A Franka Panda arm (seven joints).
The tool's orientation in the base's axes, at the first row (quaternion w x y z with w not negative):
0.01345, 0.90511, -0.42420, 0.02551
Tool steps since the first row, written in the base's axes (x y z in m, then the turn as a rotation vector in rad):
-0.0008, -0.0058, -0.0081, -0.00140, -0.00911, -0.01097
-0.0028, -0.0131, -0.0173, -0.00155, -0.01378, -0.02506
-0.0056, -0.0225, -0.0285, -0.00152, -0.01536, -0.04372
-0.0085, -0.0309, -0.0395, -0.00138, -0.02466, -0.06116
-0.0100, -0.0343, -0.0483, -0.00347, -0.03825, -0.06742
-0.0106, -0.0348, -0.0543, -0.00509, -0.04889, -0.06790
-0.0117, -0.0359, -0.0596, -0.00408, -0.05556, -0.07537
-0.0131, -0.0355, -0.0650, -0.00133, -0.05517, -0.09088
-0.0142, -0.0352, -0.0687, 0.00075, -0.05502, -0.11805
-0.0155, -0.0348, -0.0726, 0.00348, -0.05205, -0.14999
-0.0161, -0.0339, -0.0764, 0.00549, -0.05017, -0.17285
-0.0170, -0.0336, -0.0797, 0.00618, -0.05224, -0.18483
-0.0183, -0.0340, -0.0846, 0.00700, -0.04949, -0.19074
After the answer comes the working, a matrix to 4 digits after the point.
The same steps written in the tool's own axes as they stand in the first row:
0.0035, 0.0043, 0.0083, 0.00546, 0.00687, 0.01132
0.0073, 0.0105, 0.0178, 0.00814, 0.00994, 0.02560
0.0120, 0.0186, 0.0293, 0.00830, 0.01088, 0.04430
0.0160, 0.0262, 0.0406, 0.01452, 0.01667, 0.06214
0.0171, 0.0295, 0.0494, 0.02325, 0.02695, 0.06895
0.0168, 0.0303, 0.0554, 0.03035, 0.03501, 0.06986
0.0166, 0.0318, 0.0607, 0.03568, 0.03848, 0.07766
0.0151, 0.0326, 0.0661, 0.03624, 0.03607, 0.09322
0.0140, 0.0332, 0.0697, 0.03589, 0.03430, 0.12041
0.0126, 0.0340, 0.0735, 0.03352, 0.03022, 0.15226
0.0113, 0.0339, 0.0773, 0.03204, 0.02741, 0.17506
0.0103, 0.0343, 0.0805, 0.03338, 0.02817, 0.18714
0.0095, 0.0356, 0.0854, 0.03146, 0.02577, 0.19294

The tool's axes in the first row as the columns of a matrix, in the base's axes (rounded; the answer above uses it unrounded):
0.6388, -0.7686, 0.0348
-0.7672, -0.6397, -0.0460
0.0576, 0.0027, -0.9983

